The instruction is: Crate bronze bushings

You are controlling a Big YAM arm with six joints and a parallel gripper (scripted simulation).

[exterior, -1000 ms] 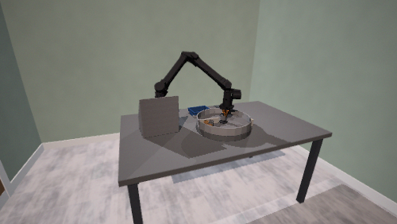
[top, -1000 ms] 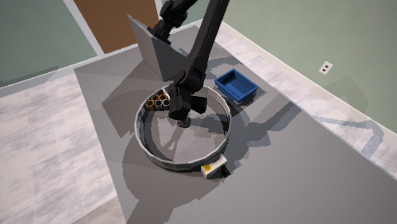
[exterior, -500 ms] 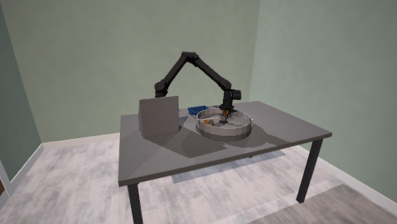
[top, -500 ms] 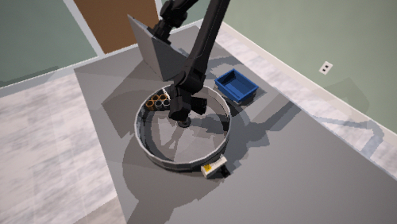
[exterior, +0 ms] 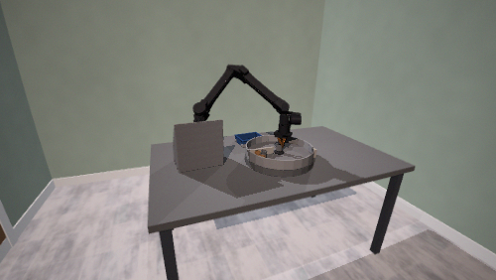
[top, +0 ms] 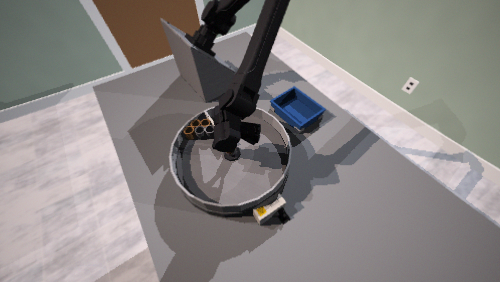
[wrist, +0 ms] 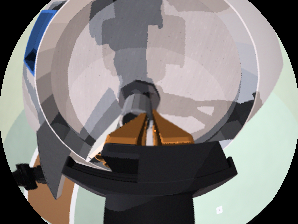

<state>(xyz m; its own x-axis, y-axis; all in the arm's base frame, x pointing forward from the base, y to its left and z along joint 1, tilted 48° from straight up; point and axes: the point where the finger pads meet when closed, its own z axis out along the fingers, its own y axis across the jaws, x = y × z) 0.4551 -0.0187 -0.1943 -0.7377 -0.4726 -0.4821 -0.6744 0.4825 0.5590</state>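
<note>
My gripper is now 50 mm above the round turning table, 10 mm to the right of it and 10 mm past it. Also, from my hand: blue crate (370 mm to the left, 70 mm below, 50 mm behind).
</note>
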